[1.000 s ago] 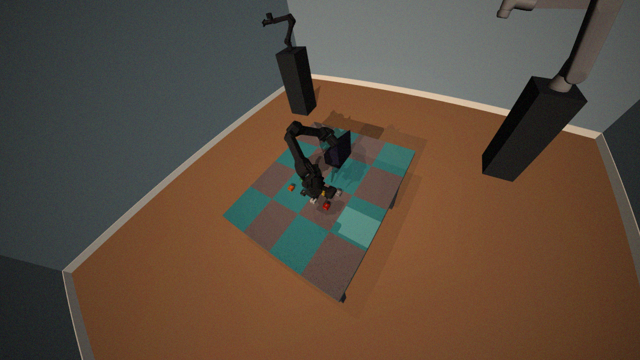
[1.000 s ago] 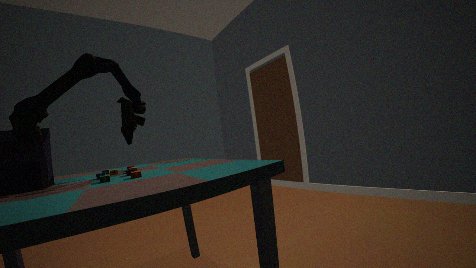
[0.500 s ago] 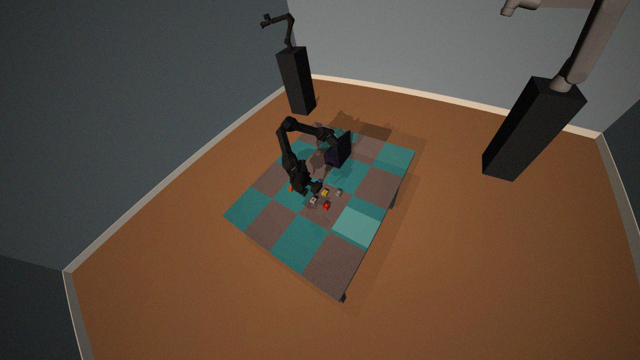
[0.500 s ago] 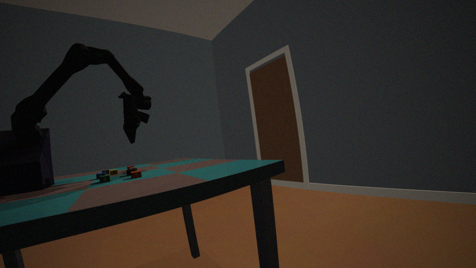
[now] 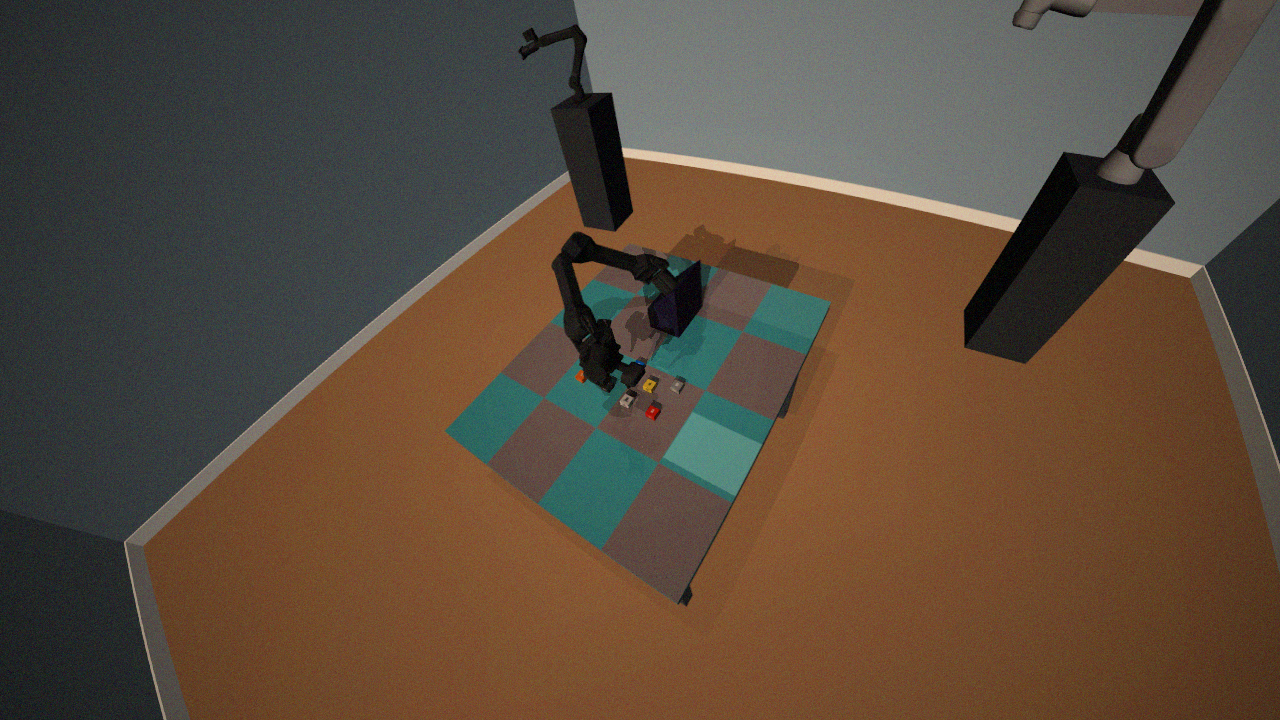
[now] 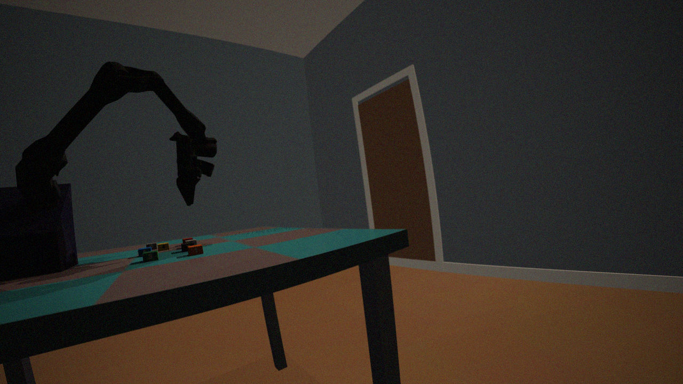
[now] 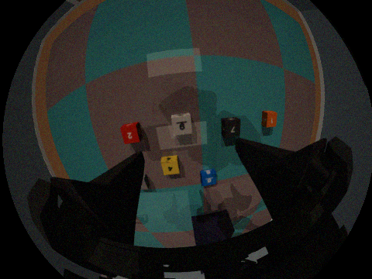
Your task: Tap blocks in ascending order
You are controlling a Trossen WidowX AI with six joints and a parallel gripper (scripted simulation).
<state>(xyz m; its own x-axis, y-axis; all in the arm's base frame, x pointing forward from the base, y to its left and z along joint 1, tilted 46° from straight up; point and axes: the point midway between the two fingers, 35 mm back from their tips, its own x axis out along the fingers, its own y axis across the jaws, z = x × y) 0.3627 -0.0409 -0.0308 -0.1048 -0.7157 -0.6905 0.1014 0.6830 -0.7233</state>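
Now: gripper tip 12 cm to the right of the grey block, 12 cm past it and 12 cm above it. From my gripper tip the other things lie so: black block 12 cm below, 9 cm to the right, 4 cm behind; red block 12 cm below, 10 cm to the left; white block 12 cm below, 1 cm behind.
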